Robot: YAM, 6 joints.
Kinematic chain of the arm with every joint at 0, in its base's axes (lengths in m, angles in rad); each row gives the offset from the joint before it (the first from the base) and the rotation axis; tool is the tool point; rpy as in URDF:
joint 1: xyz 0 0 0.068 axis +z
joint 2: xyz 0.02 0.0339 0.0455 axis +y
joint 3: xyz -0.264 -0.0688 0 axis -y
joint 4: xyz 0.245 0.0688 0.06 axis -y
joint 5: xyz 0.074 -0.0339 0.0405 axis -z
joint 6: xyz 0.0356 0 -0.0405 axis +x
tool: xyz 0 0 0 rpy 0 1.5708 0
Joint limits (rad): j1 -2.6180..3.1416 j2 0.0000..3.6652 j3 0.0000..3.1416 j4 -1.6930..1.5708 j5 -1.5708..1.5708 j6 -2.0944..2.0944
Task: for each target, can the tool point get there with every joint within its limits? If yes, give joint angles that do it. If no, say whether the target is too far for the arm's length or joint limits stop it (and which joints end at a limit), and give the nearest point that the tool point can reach.
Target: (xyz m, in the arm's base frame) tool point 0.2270 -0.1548 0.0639
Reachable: yes | joints -0.7177 1.9536 0.4992 0.7342 -1.1652 -0.4757
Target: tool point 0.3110 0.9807 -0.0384
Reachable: no: too far | nearest point 0.1931 0.6090 0.0203 | short by 0.394 m
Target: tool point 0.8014 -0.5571 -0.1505
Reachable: no: too far | nearest point 0.5118 -0.3558 -0.0531 | short by 0.366 m
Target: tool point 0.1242 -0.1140 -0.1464
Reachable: yes | joints -0.8535 2.8324 0.6806 0.3921 -0.5507 -1.6624
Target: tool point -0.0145 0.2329 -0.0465
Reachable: yes | joints 1.5606 2.4908 0.4032 1.2636 -0.4951 -0.2957
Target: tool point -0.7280 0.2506 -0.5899
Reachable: no: too far | nearest point -0.4657 0.1603 -0.2858 | short by 0.412 m
